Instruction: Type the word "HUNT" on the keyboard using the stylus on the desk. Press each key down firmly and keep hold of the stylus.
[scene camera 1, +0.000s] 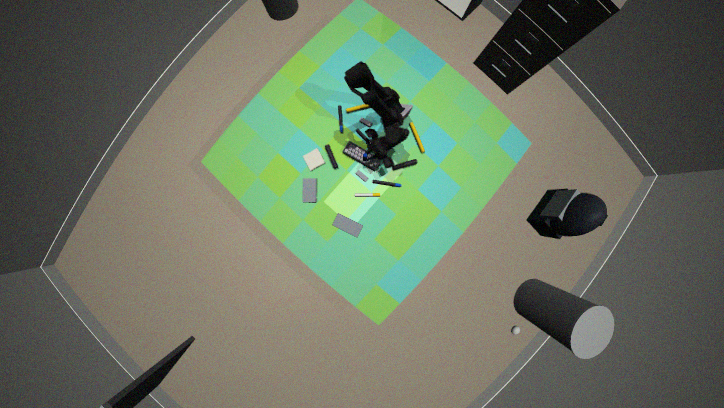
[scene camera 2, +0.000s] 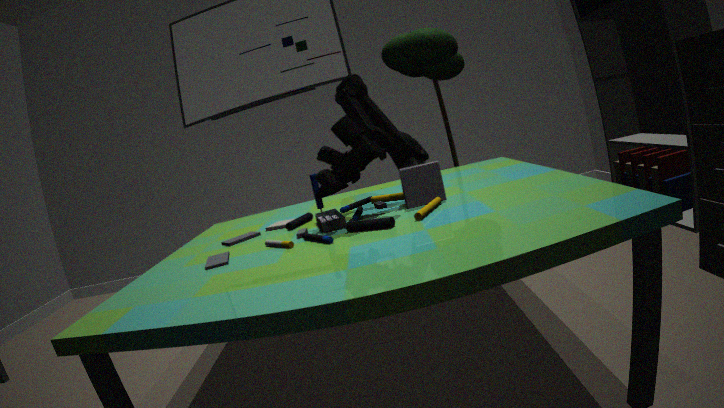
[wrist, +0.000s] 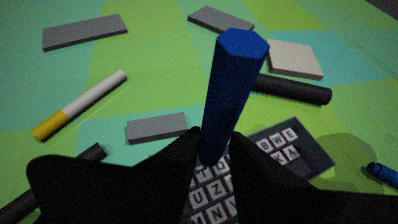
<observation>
In view: the gripper (scene camera 2: 318, 197), a stylus (wrist: 239, 55) and a cream pad (wrist: 296, 60).
The gripper shows as well in the wrist view (wrist: 214, 135).
</observation>
